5 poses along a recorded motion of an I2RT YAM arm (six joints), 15 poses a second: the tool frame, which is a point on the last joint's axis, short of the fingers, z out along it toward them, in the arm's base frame.
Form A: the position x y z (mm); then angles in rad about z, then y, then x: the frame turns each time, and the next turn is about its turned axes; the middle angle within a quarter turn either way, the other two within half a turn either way.
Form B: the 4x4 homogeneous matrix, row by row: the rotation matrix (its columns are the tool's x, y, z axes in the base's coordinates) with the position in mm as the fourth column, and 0 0 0 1 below. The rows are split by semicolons. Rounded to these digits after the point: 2 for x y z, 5 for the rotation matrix.
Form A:
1: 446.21, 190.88, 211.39, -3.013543, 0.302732, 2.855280
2: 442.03, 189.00, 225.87, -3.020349, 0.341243, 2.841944
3: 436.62, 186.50, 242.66, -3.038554, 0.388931, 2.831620
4: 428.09, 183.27, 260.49, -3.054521, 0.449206, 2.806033
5: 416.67, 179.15, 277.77, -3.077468, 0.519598, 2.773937
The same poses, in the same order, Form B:
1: -0.94671, -0.20601, 0.24759, 446.21; -0.12189, 0.94069, 0.31663, 190.88; -0.29813, 0.26957, -0.91567, 211.39; 0, 0, 0, 1
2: -0.93542, -0.21362, 0.28170, 442.03; -0.11397, 0.93648, 0.33169, 189.00; -0.33466, 0.27816, -0.90035, 225.87; 0, 0, 0, 1
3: -0.92041, -0.21301, 0.32784, 436.62; -0.09517, 0.93539, 0.34056, 186.50; -0.37920, 0.28225, -0.88122, 242.66; 0, 0, 0, 1
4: -0.89738, -0.22457, 0.37984, 428.09; -0.07833, 0.92821, 0.36371, 183.27; -0.43425, 0.29663, -0.85055, 260.49; 0, 0, 0, 1
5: -0.86623, -0.23790, 0.43936, 416.67; -0.05562, 0.91982, 0.38838, 179.15; -0.49653, 0.31199, -0.81001, 277.77; 0, 0, 0, 1
